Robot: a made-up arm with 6 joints.
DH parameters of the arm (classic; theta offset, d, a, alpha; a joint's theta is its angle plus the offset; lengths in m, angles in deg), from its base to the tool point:
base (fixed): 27.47 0 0.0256 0
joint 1: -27.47 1.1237 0.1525 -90
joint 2: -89.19 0 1.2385 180
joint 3: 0.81 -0.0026 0.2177 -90
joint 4: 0 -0.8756 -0.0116 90
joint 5: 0 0.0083 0.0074 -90
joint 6: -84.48 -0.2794 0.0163 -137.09
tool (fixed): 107.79 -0.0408 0 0
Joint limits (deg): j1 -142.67..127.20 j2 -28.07..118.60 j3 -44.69..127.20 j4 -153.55..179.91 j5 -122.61..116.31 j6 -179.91..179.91
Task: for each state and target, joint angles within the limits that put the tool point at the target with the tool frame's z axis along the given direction. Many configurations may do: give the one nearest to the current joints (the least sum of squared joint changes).
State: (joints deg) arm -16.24 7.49 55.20 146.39 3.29 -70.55
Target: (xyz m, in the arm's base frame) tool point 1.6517 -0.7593 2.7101 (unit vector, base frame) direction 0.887 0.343 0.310
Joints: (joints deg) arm -24.78 29.46 44.82 144.40 2.57 -72.66
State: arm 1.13 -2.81 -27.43 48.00 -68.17 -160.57
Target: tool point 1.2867 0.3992 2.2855 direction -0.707 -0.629 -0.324
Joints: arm 22.65 15.14 13.41 33.10 -109.64 -179.91
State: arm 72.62 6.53 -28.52 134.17 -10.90 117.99
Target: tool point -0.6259 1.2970 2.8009 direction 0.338 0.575 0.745
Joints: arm 116.86 9.62 18.67 166.90 -21.84 139.24
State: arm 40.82 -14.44 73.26 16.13 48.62 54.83
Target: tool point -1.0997 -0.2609 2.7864 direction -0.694 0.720 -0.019
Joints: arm 16.05 -15.97 115.95 23.65 55.09 71.98
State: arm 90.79 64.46 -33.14 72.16 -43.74 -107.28
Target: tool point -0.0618 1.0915 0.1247 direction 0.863 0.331 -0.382
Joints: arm 103.19 89.07 -24.94 65.23 -47.83 -118.10
